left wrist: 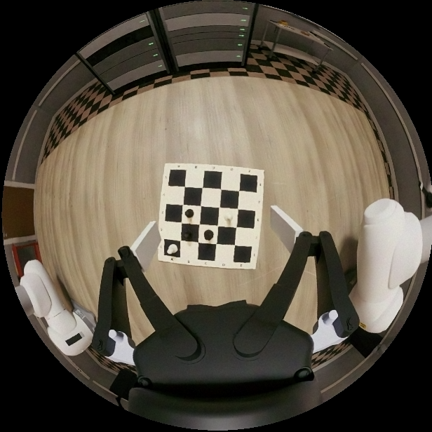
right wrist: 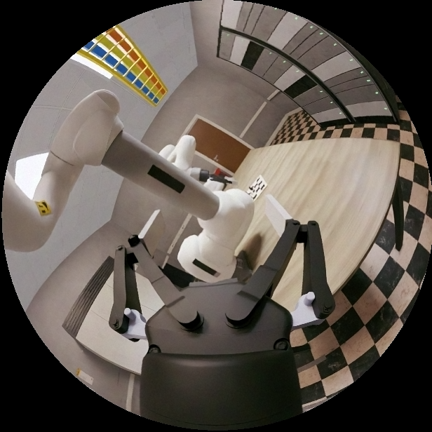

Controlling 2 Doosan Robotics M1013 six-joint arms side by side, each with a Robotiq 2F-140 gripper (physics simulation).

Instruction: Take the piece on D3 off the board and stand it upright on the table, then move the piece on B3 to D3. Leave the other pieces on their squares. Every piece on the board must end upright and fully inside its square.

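The board (left wrist: pixel 260 200) (right wrist: pixel 261 181) lies on the table. In the left wrist view, a white piece (left wrist: pixel 228 217) stands on D3 and a black piece (left wrist: pixel 189 213) on B3. Another black piece (left wrist: pixel 209 234) is on C2, a dark piece (left wrist: pixel 188 234) shows faintly on dark B2, and a white piece (left wrist: pixel 172 249) is on A1. My left gripper (left wrist: pixel 213 223) is open and empty, above the board with its fingers spread to either side. My right gripper (right wrist: pixel 212 211) is open and empty, away from the board. Pieces are too small to tell apart in the right wrist view.
The wooden table (left wrist: pixel 215 120) (right wrist: pixel 345 185) carries the board. A white arm (left wrist: pixel 385 265) stands at the right of the left wrist view, another arm part (left wrist: pixel 47 310) at the left. A large white arm (right wrist: pixel 227 215) crosses the right wrist view between the fingers and the board.
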